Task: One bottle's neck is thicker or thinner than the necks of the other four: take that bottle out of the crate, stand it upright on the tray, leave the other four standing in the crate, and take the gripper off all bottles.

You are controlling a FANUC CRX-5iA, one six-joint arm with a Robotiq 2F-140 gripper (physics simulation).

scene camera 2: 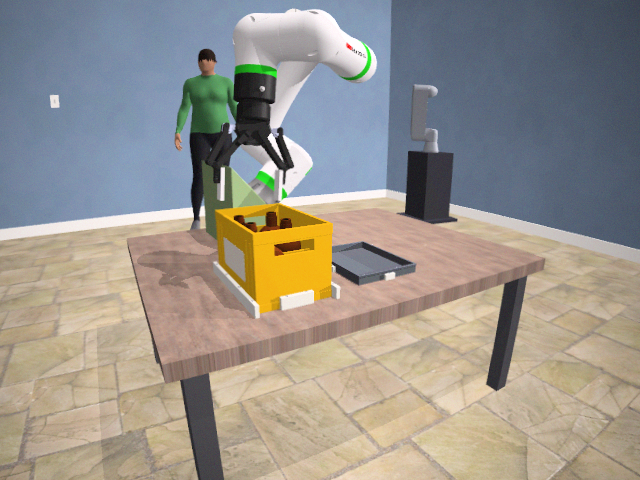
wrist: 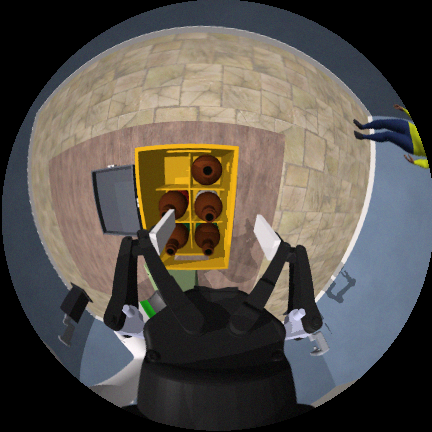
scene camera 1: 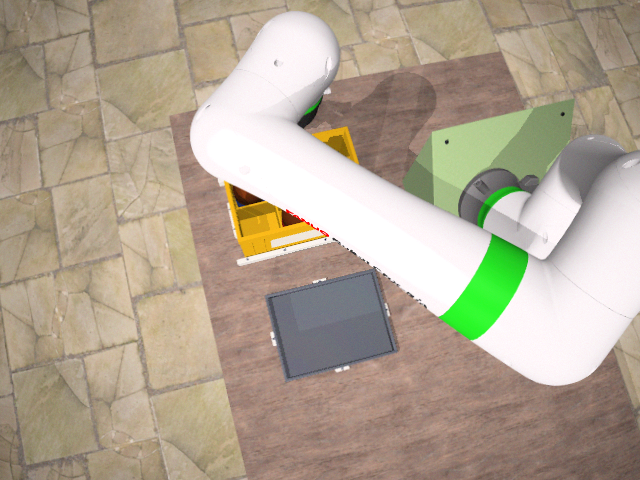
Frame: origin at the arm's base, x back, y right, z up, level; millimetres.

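Where they show: gripper, fingertip midpoint: (scene camera 2: 249,199) (wrist: 215,220); arm's base, origin of the base link: (scene camera 2: 256,202) (scene camera 1: 488,199).
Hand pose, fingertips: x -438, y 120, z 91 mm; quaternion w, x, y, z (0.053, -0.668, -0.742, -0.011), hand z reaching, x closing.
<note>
Each offset is from my fingertips to the top centre of the thing. "spot": to the spot under its first point.
The yellow crate {dy -50, dx +23, dz -46 mm} (scene camera 1: 253,246) (scene camera 2: 292,271) (wrist: 233,200) stands on the table and holds several brown bottles, upright in separate compartments. In the wrist view these are a far right bottle {dy -21, dx -72, dz -58 mm} (wrist: 198,166), a middle left bottle {dy -93, dx +27, dz -58 mm} (wrist: 171,201), a middle right bottle {dy -4, dx +19, dz -58 mm} (wrist: 206,201), a near left bottle {dy -83, dx +117, dz -58 mm} (wrist: 180,233) and a near right bottle {dy +6, dx +107, dz -58 mm} (wrist: 206,233). The far left compartment is empty. I cannot tell which neck differs. The grey tray {spot: dy -323, dx +84, dz -217 mm} (scene camera 1: 336,320) (scene camera 2: 368,259) (wrist: 116,200) is empty. My gripper (scene camera 2: 249,191) (wrist: 215,220) is wide open above the crate, apart from the bottles; the arm hides it in scene camera 1.
White blocks (scene camera 1: 281,251) (scene camera 2: 297,300) lie along the crate's base, and small white clips (scene camera 1: 342,368) (scene camera 2: 389,276) sit at the tray's edges. A green angled panel (scene camera 1: 465,149) (scene camera 2: 210,217) stands by the arm's base. The arm (scene camera 1: 361,206) (scene camera 2: 289,38) passes over the crate.
</note>
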